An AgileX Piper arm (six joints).
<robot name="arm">
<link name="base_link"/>
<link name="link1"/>
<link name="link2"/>
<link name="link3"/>
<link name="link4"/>
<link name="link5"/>
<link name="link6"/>
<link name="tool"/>
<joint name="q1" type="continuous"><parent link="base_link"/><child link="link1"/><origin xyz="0.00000 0.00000 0.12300" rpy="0.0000 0.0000 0.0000"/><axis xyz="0 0 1"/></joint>
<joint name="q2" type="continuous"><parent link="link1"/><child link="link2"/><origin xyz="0.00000 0.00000 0.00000" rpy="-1.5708 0.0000 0.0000"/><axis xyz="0 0 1"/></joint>
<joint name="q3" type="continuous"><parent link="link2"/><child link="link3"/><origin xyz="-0.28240 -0.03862 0.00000" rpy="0.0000 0.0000 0.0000"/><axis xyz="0 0 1"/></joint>
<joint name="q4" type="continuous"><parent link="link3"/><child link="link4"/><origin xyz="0.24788 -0.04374 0.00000" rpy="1.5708 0.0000 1.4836"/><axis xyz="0 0 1"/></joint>
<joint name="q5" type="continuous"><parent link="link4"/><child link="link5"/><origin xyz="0.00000 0.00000 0.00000" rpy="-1.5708 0.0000 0.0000"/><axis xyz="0 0 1"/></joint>
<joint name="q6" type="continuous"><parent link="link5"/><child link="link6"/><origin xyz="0.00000 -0.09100 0.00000" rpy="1.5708 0.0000 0.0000"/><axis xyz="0 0 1"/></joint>
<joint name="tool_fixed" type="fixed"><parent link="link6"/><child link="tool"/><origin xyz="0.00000 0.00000 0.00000" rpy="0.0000 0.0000 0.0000"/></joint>
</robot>
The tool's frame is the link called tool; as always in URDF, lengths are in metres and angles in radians. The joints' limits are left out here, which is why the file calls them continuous.
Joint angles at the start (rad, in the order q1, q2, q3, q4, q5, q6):
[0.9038 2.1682 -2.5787 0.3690 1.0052 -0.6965]
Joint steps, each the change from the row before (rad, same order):
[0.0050 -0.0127 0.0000 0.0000 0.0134 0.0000]
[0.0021 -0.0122 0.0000 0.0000 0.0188 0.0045]
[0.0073 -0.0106 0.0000 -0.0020 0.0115 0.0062]
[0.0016 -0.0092 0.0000 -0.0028 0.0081 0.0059]
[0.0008 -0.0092 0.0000 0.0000 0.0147 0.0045]
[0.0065 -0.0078 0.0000 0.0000 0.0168 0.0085]
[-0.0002 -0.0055 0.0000 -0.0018 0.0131 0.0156]
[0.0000 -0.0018 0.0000 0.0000 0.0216 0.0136]
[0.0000 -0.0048 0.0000 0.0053 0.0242 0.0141]
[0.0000 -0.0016 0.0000 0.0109 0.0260 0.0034]
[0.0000 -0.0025 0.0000 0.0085 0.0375 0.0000]
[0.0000 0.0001 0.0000 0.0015 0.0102 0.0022]
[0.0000 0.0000 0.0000 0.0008 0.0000 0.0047]
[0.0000 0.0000 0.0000 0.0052 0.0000 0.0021]
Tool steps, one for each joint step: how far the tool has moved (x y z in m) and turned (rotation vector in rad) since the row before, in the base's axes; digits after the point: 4 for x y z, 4 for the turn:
[-0.0050 -0.0021 0.0050 -0.0013 -0.0020 0.0092]
[-0.0040 -0.0030 0.0043 -0.0050 0.0045 0.0060]
[-0.0053 -0.0012 0.0040 -0.0008 0.0024 0.0071]
[-0.0026 -0.0023 0.0036 0.0005 0.0010 0.0000]
[-0.0027 -0.0026 0.0031 -0.0041 0.0044 0.0033]
[-0.0047 -0.0009 0.0023 -0.0061 0.0095 0.0077]
[-0.0014 -0.0020 0.0014 -0.0040 0.0142 -0.0044]
[-0.0012 -0.0011 -0.0008 -0.0139 0.0193 0.0001]
[-0.0023 -0.0019 0.0005 -0.0111 0.0224 0.0033]
[-0.0022 -0.0009 -0.0009 -0.0149 0.0196 0.0122]
[-0.0027 -0.0017 -0.0014 -0.0261 0.0190 0.0164]
[-0.0005 -0.0003 -0.0007 -0.0078 0.0069 0.0029]
[-0.0001 0.0000 0.0000 0.0012 0.0044 -0.0021]
[-0.0004 0.0002 0.0001 0.0030 0.0052 0.0017]

